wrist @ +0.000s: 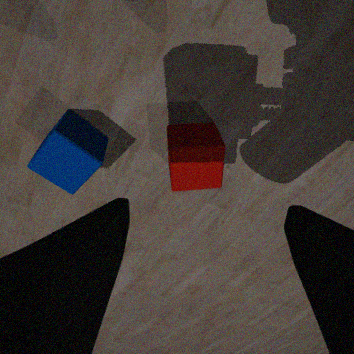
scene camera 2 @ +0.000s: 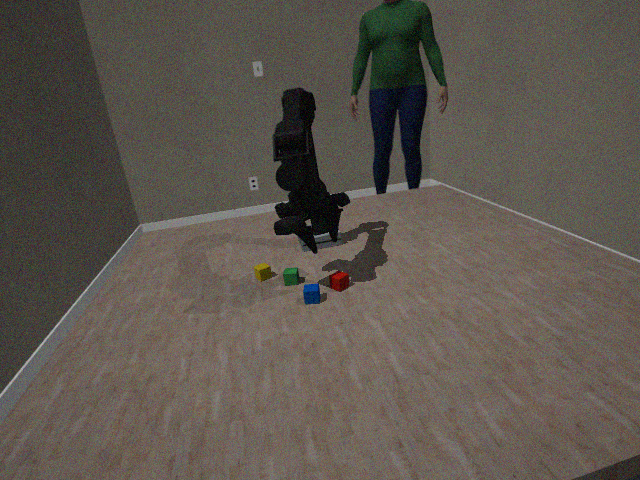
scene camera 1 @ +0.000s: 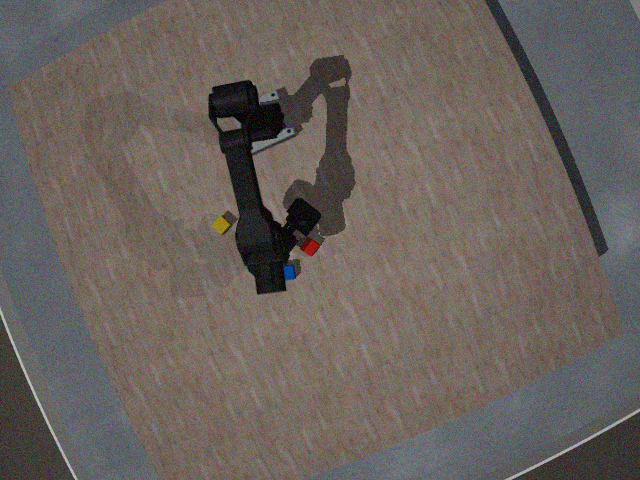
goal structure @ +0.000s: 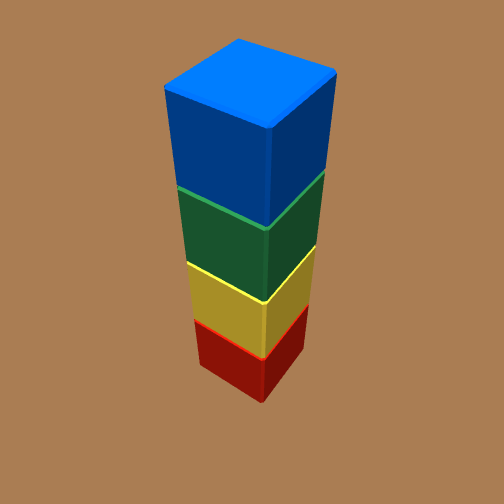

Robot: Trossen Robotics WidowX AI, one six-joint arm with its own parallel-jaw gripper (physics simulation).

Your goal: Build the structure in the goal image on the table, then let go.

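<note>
A red cube (scene camera 1: 310,246) (scene camera 2: 339,281) (wrist: 197,157) lies on the table. A blue cube (scene camera 1: 290,272) (scene camera 2: 311,293) (wrist: 68,152) lies near it, apart from it. A green cube (scene camera 2: 291,276) lies between the blue cube and a yellow cube (scene camera 1: 221,224) (scene camera 2: 262,271) in scene camera 2; in scene camera 1 the green cube does not show. My gripper (scene camera 2: 326,246) (wrist: 208,213) is open and empty, raised above the table. In the wrist view the red cube is ahead of the gap between the fingertips and the blue cube is ahead of the left finger. The fingers are hidden in scene camera 1.
The black arm (scene camera 1: 242,175) (scene camera 2: 305,180) stands on a light base plate (scene camera 1: 273,141) and reaches over the table near the cubes. Its dark shadow falls beside the red cube. A person (scene camera 2: 397,77) in a green top stands at the back wall.
</note>
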